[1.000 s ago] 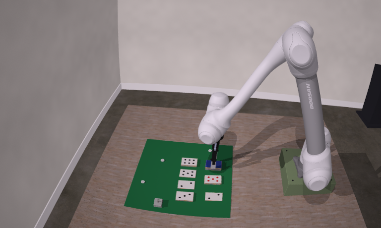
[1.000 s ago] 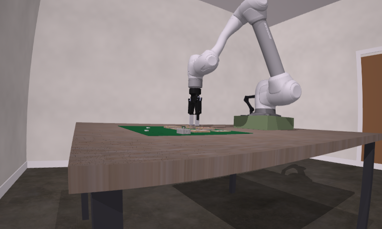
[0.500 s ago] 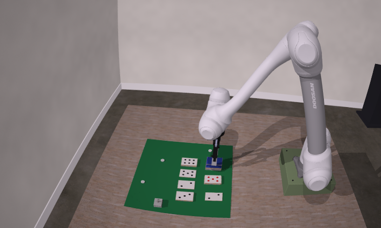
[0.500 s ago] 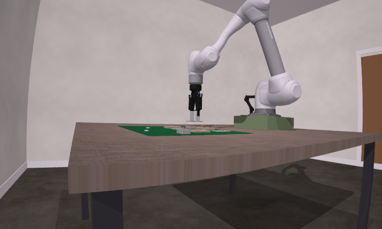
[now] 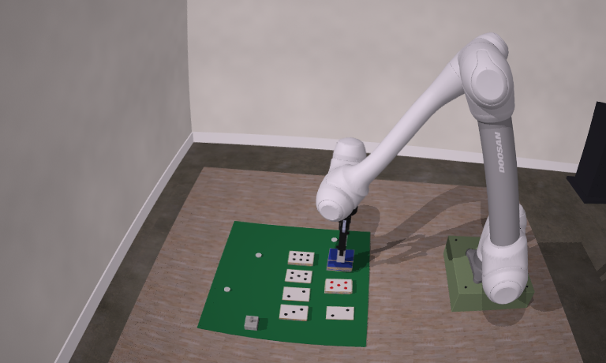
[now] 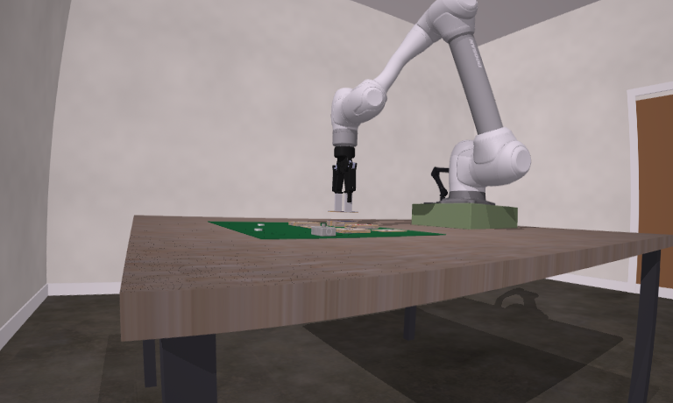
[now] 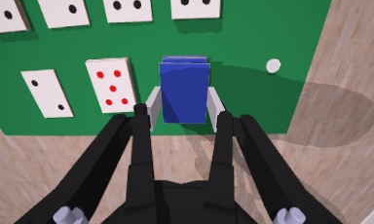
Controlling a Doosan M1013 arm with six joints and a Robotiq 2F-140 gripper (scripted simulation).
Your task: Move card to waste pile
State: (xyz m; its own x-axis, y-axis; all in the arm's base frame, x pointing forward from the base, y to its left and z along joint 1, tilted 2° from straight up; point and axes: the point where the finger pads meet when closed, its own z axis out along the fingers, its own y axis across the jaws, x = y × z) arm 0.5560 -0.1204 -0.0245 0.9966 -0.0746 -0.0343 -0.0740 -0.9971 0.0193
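My hand is 250 mm to the right of the two-pip card and 80 mm above it. Round my hand: green mat (170 mm ahead, 80 mm to the left, 90 mm below); then grey block (280 mm ahead, 320 mm to the left, 60 mm below).
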